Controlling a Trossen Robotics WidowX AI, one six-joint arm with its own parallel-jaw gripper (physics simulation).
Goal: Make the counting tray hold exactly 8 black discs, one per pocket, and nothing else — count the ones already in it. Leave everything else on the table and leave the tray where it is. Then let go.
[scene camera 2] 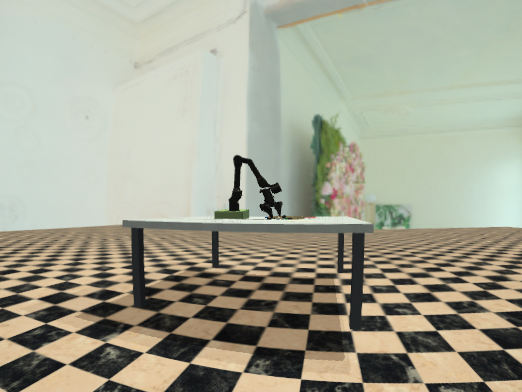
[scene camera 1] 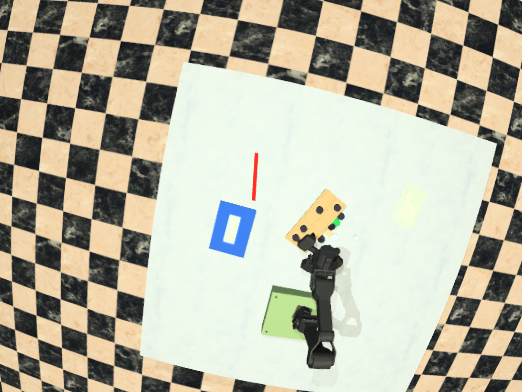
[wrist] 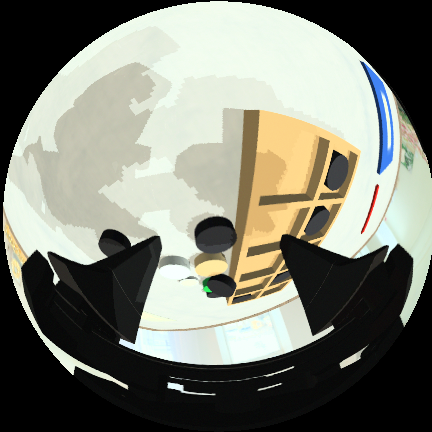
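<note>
The tan counting tray [scene camera 1: 327,196] [wrist: 251,150] lies diagonally on the table. Several black discs show in its pockets, such as one [scene camera 1: 337,207] at its far end and one [scene camera 1: 295,237] [wrist: 337,171] at its near end. Near-end pockets along its right side look empty in the wrist view. My gripper [scene camera 1: 321,244] [scene camera 2: 276,217] [wrist: 221,241] is open and low at the tray's near end, with one finger over the tray. A loose black disc [scene camera 1: 321,239] [wrist: 215,234] lies between the spread fingers, ungripped. Another [wrist: 114,241] lies outside the left finger; another [wrist: 220,285] lies beside the tray.
A green disc [scene camera 1: 336,222] [wrist: 207,286], a tan disc [scene camera 1: 328,233] [wrist: 210,264] and a white disc [scene camera 1: 335,237] [wrist: 174,265] lie right of the tray. A blue frame [scene camera 1: 215,230] and red strip [scene camera 1: 255,177] lie left, a pale yellow sheet [scene camera 1: 410,206] right.
</note>
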